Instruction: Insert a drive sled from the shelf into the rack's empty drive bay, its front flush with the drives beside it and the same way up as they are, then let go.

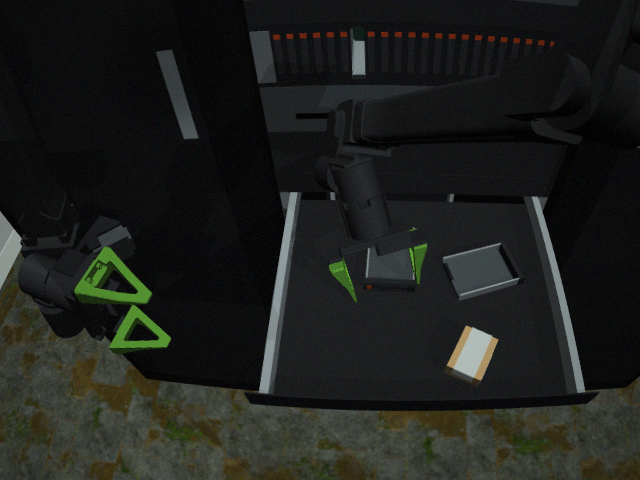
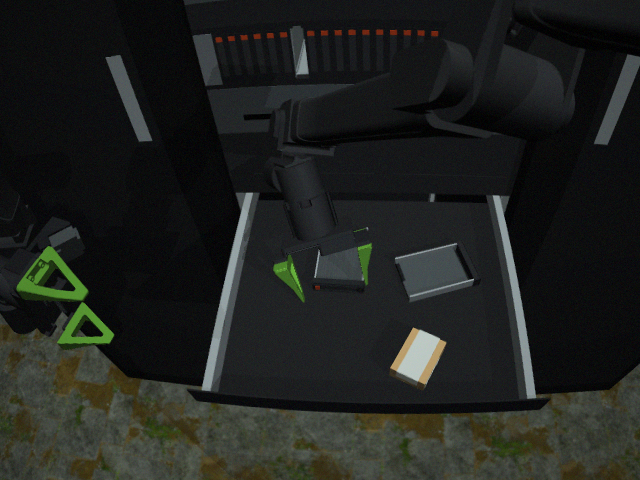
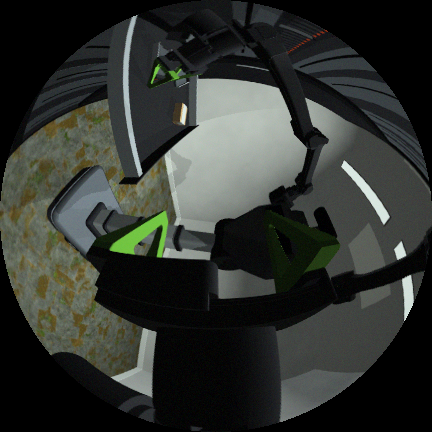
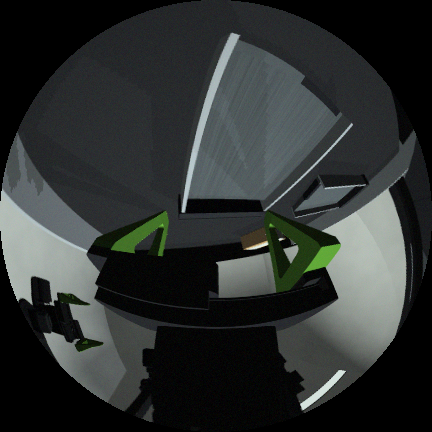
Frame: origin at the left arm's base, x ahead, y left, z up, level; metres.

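Seen in the pictures: left gripper, between the fingertips: (image 1: 160,322) (image 2: 99,319) (image 3: 215,215) (image 4: 94,324); right gripper, between the fingertips: (image 1: 386,291) (image 2: 335,292) (image 3: 160,82) (image 4: 215,215); right arm's base, origin of its link: (image 3: 286,195).
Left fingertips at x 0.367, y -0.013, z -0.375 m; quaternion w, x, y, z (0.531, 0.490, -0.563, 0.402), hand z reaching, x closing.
Note:
A point is followed by its place in that frame.
A grey drive sled (image 1: 390,268) @[x 0.571, y -0.275, z -0.546 m] (image 2: 338,267) @[x 0.574, y -0.271, z -0.547 m] (image 4: 250,140) @[x 0.607, y -0.268, z -0.547 m] lies flat on the pulled-out shelf (image 1: 320,341) @[x 0.445, y -0.174, z -0.554 m] (image 2: 268,341) @[x 0.444, y -0.177, z -0.554 m], its orange-marked front toward the shelf's front edge. My right gripper (image 1: 387,291) @[x 0.526, y -0.269, z -0.544 m] (image 2: 334,292) @[x 0.526, y -0.269, z -0.544 m] (image 4: 215,215) @[x 0.526, y -0.269, z -0.544 m] is open over it, turned a little against it; one finger is close to the sled's right side, the other stands apart at left. A second sled (image 1: 480,271) @[x 0.567, y -0.421, z -0.547 m] (image 2: 434,271) @[x 0.569, y -0.422, z -0.547 m] (image 4: 332,194) @[x 0.568, y -0.423, z -0.547 m] lies turned at the right. The empty bay (image 1: 358,57) (image 2: 301,60) is a pale slot in the drive row (image 1: 413,54) @[x 0.706, y -0.302, z -0.247 m] (image 2: 359,51) @[x 0.707, y -0.307, z -0.247 m]. My left gripper (image 1: 159,318) @[x 0.367, y -0.013, z -0.375 m] (image 2: 99,316) @[x 0.367, y -0.013, z -0.375 m] (image 3: 215,215) @[x 0.367, y -0.013, z -0.375 m] is open and empty, left of the shelf.
An orange and white box (image 1: 471,355) @[x 0.411, y -0.387, z -0.527 m] (image 2: 418,357) @[x 0.413, y -0.390, z -0.527 m] (image 3: 180,114) @[x 0.417, y -0.363, z -0.528 m] (image 4: 253,240) @[x 0.423, y -0.364, z -0.536 m] lies near the shelf's front right. Pale side rails (image 1: 279,310) @[x 0.476, y -0.115, z -0.522 m] (image 2: 227,310) @[x 0.477, y -0.115, z -0.527 m] bound the shelf. The right arm (image 1: 439,113) @[x 0.504, y -0.308, z -0.202 m] (image 2: 372,113) @[x 0.478, y -0.323, z -0.187 m] crosses in front of the rack and hides some drives.

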